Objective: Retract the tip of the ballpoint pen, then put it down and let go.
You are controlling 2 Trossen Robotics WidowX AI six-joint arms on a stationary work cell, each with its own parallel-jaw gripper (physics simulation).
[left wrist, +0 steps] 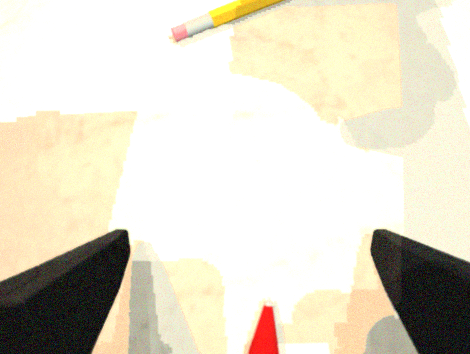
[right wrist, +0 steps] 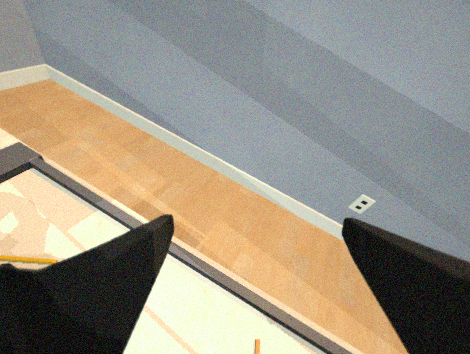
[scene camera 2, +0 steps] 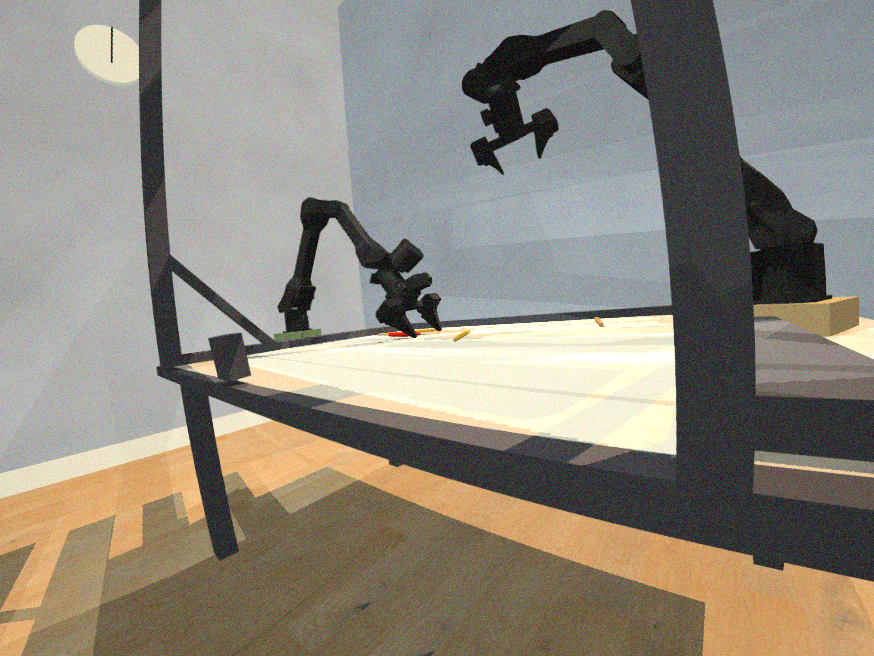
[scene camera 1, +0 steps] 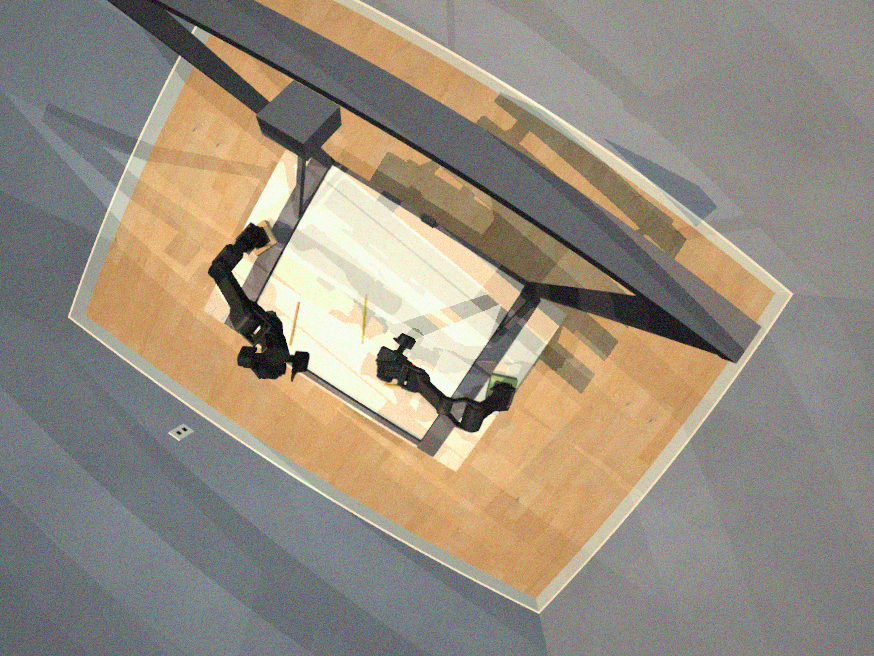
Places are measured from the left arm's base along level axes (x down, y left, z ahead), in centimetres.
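Where they show: left gripper, fingertip midpoint: (left wrist: 251, 241) (scene camera 2: 428, 333); right gripper, fingertip midpoint: (right wrist: 257, 224) (scene camera 2: 521, 165) (scene camera 1: 276, 379); left arm's base, origin of the base link: (scene camera 2: 297, 331) (scene camera 1: 501, 390); right arm's base, origin of the base link: (scene camera 2: 788, 301) (scene camera 1: 259, 238).
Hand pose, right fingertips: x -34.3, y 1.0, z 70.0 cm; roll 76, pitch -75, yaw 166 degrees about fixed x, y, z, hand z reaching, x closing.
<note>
Things, the pixels of their centre, and the offset from my right fingertips. "spot": a spot on its surface instead.
- red pen, body centre: (scene camera 2: 403, 334) dz -33.0, dx +37.6, dy -3.6 cm
- yellow pencil with a pink eraser, surface spot: (left wrist: 240, 11) spot: dz -15.1, dx +37.6, dy -10.1 cm
- orange pencil, body centre: (scene camera 1: 294, 323) dz +12.8, dx +37.8, dy -8.5 cm
The red pen (scene camera 2: 403, 334) (left wrist: 265, 332) lies on the tabletop by my left gripper (scene camera 2: 427, 331) (left wrist: 251, 241). In the left wrist view its pointed end shows at the bottom, between and below the two wide-apart fingertips, and touches neither finger. Whether its writing tip is out or in is too washed out to tell; the rest of the pen is cut off. My left gripper is open and low over the table. My right gripper (scene camera 2: 521, 165) (right wrist: 257, 224) is open and empty, high above the table and far from the pen.
A yellow pencil with a pink eraser (left wrist: 240, 11) lies beyond the left fingertips. In scene camera 1 a yellow pencil (scene camera 1: 364, 321) and an orange pencil (scene camera 1: 295, 323) lie between the arms. A dark frame post (scene camera 2: 705, 282) stands at the table's near side.
</note>
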